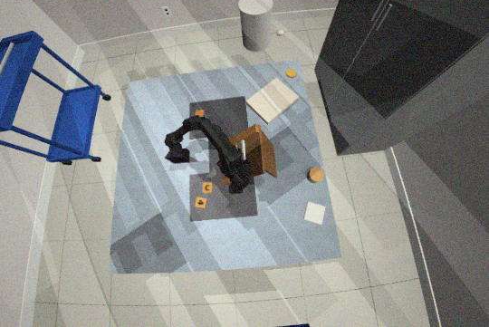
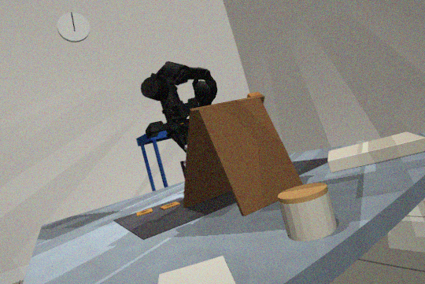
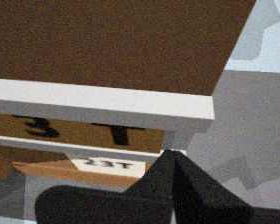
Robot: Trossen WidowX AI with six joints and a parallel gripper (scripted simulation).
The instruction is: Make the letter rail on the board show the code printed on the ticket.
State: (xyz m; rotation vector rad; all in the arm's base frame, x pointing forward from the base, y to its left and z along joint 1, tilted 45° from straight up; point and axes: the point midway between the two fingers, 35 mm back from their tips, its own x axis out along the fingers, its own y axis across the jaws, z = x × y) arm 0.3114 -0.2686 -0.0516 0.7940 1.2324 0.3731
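Now: the white ticket 4 cm behind my gripper tip, 6 cm to the left of it and 8 cm below it. The rest, counted from my gripper tip: cream slab: 30 cm ahead, 47 cm to the left, 15 cm below; tan-lidded jar: 41 cm ahead, 7 cm to the right, 14 cm below; white card: 35 cm ahead, 27 cm to the right, 17 cm below.
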